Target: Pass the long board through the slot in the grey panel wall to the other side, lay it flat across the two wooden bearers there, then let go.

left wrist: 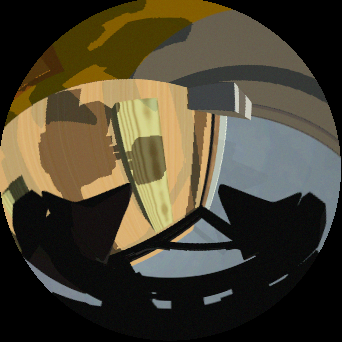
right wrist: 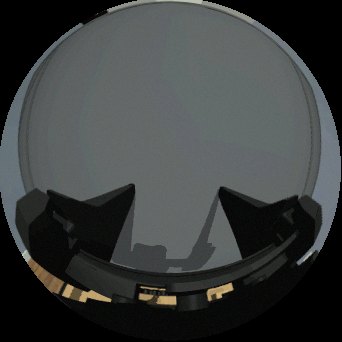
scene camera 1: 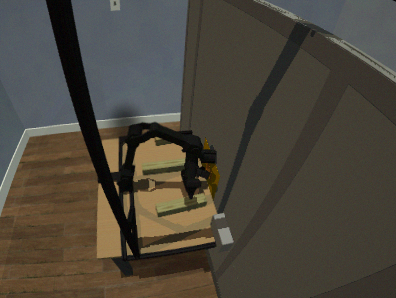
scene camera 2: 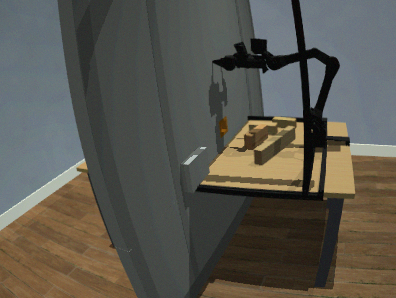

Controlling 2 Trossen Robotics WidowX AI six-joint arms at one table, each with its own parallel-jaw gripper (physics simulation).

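Frame: origin at the left arm's base, x down, y ahead, z right, level; metres.
Where they show: left gripper, fingertip midpoint: [left wrist: 175, 188] [scene camera 1: 189, 195]; right gripper, fingertip midpoint: [right wrist: 178, 190] [scene camera 2: 216, 60]; left arm's base, origin of the base link: [left wrist: 120, 261] [scene camera 1: 125, 186]; right arm's base, origin of the base link: [scene camera 2: 319, 144].
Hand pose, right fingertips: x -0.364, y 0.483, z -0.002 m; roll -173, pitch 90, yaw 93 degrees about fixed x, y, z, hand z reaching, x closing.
Each offset is from my right fingertips to the centre of the thing. "*": to the spot under its first point.
My left gripper [scene camera 1: 191, 195] [left wrist: 175, 188] is open and empty, over the table near the panel end of a pale wooden piece @(dx +0.360, dy -0.219, dz +0.156 m) [scene camera 1: 172, 206] [left wrist: 140, 122]. A second pale piece @(dx +0.360, dy -0.265, dz -0.096 m) [scene camera 1: 159, 167] lies parallel, farther back. The grey panel wall [scene camera 1: 260, 125] [scene camera 2: 125, 125] [right wrist: 170, 100] carries an orange plate @(* dx +0.245, dy -0.056, dz +0.093 m) [scene camera 1: 213, 176] [left wrist: 165, 7]; its slot is partly visible in the left wrist view. My right gripper [scene camera 2: 215, 62] [right wrist: 178, 190] is open and empty, high up, facing the wall. In scene camera 2 a long tan piece @(dx +0.354, dy +0.243, dz +0.040 m) [scene camera 2: 275, 146] lies beside a browner piece @(dx +0.352, dy +0.135, dz -0.029 m) [scene camera 2: 256, 137]. Which piece is the long board is unclear.
A small block @(dx +0.358, dy -0.223, dz -0.314 m) [scene camera 1: 162, 142] lies at the back in scene camera 1, and another block @(dx +0.361, dy +0.230, dz -0.268 m) [scene camera 2: 284, 121] at the back in scene camera 2. A grey bracket [scene camera 1: 225, 235] [scene camera 2: 196, 167] [left wrist: 212, 97] sticks out at the wall by the table corner. Black uprights stand beside the tables.
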